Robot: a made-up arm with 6 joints.
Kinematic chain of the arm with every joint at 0, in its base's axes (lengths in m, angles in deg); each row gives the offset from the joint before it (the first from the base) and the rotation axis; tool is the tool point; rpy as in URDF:
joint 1: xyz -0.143 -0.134 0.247 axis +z
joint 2: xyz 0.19 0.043 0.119 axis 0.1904 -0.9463 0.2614
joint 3: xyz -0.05 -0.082 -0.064 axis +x
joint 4: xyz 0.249 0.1 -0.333 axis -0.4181 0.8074 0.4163
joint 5: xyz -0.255 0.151 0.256 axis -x
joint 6: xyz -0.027 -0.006 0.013 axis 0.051 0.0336 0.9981
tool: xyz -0.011 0.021 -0.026 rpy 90 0 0
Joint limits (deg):
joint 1: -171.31..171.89
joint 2: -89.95..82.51
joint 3: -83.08..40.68
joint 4: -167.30..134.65
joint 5: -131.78..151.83
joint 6: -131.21..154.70
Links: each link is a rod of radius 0.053 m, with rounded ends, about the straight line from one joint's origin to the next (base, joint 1, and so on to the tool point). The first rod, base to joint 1, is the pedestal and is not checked.
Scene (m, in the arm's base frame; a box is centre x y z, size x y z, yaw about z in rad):
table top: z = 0
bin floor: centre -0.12 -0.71 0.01 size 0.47 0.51 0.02 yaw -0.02
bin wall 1: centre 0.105 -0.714 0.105 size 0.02 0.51 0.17 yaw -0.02
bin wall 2: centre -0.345 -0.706 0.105 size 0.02 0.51 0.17 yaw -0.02
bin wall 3: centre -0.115 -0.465 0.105 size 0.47 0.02 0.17 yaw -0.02
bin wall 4: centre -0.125 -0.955 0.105 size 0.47 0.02 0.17 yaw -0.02
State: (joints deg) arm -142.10 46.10 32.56 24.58 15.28 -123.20
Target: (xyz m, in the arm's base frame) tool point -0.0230 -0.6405 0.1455
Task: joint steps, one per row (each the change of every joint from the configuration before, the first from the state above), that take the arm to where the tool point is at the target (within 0.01 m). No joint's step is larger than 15 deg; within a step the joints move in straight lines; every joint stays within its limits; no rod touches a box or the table.
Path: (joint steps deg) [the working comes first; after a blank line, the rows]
Joints at the target: -113.43 76.88 -10.24 -52.34 11.86 -122.29
Straight joint move there: touches bin wall 3.

1: 4.93 8.68 -12.88 -0.29 0.77 0.87
2: 4.93 8.68 -12.87 -0.28 0.76 0.87
3: 4.93 8.69 -12.88 -0.29 0.77 0.87
4: 4.93 8.68 -12.88 -0.29 0.77 0.88
5: 7.23 0.42 -13.61 2.93 -3.75 2.87
6: 7.24 0.42 -13.62 2.93 -3.75 2.87
7: 7.24 0.42 -13.62 2.93 -3.75 2.87
8: 7.24 0.42 -13.62 2.93 -3.74 2.86
9: -3.33 -0.94 10.53 -14.58 1.41 -2.34
10: -3.33 -0.94 10.53 -14.58 1.42 -2.34
11: -3.34 -0.93 10.53 -14.58 1.42 -2.34
12: -3.33 -0.94 10.53 -14.59 1.41 -2.35
13: -3.34 -0.94 10.53 -14.58 1.42 -2.34
14: -3.33 -0.94 10.53 -14.58 1.42 -2.34

